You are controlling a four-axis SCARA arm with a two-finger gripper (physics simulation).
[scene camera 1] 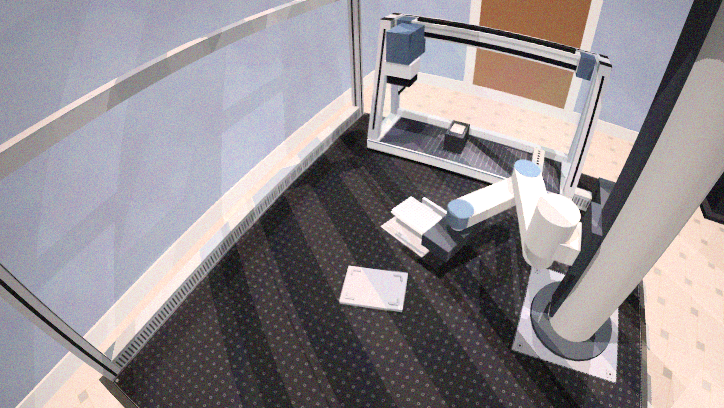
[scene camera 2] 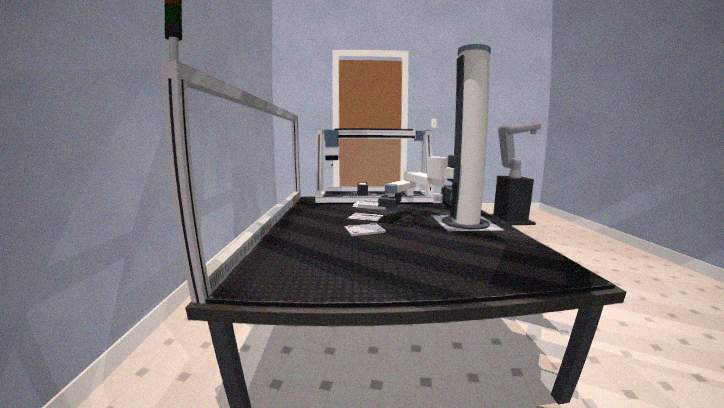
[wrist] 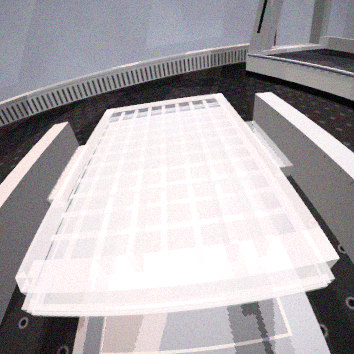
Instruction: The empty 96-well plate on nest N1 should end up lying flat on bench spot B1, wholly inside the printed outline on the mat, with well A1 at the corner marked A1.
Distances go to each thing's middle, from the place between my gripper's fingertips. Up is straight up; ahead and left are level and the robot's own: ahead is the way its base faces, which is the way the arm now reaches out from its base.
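Here is how the white well plate [scene camera 1: 414, 212] sits relative to my hand: it is 1 cm to the left of my hand and 2 cm behind it, and it is also 1 cm below it.
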